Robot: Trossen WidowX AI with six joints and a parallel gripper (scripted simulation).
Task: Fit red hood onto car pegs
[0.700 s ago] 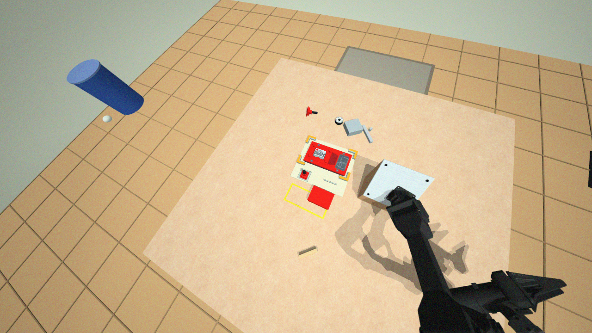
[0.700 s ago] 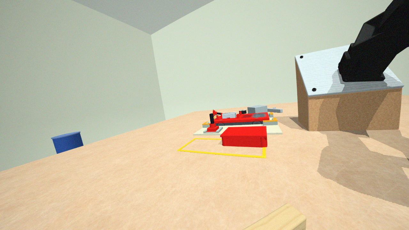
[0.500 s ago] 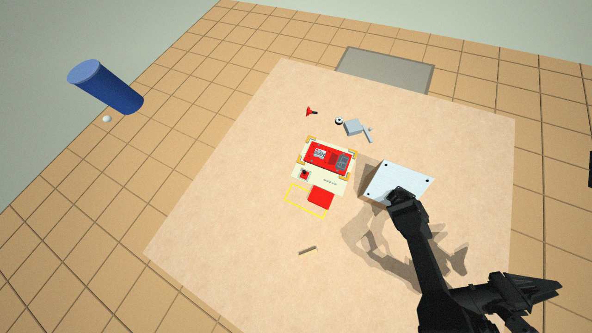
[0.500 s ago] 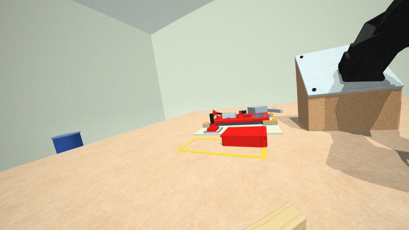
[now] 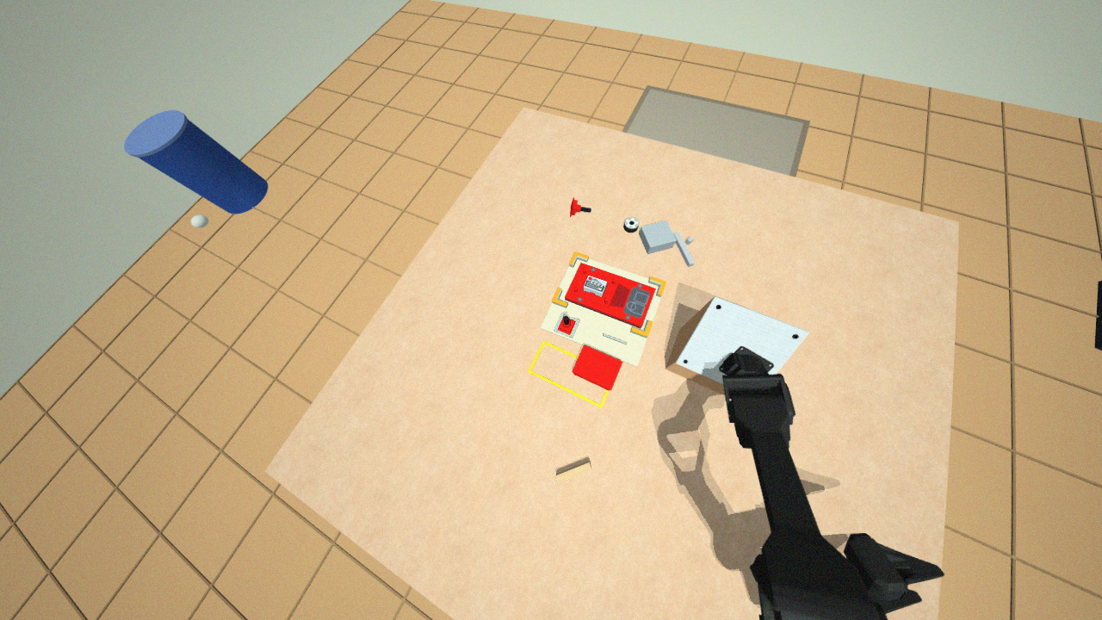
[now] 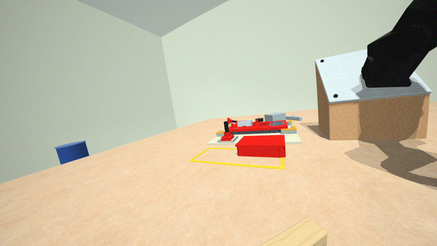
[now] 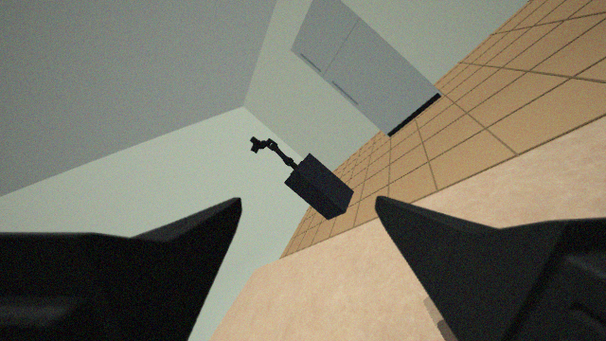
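The red hood is 55 cm ahead of my gripper tip, 4 cm to the right of it and 14 cm below it. The rest, counted from my gripper tip: grey engine block 65 cm ahead, 21 cm to the right, 13 cm below; wheel 67 cm ahead, 44 cm to the right, 14 cm below; jig plate 62 cm ahead, 20 cm to the right, 14 cm below.
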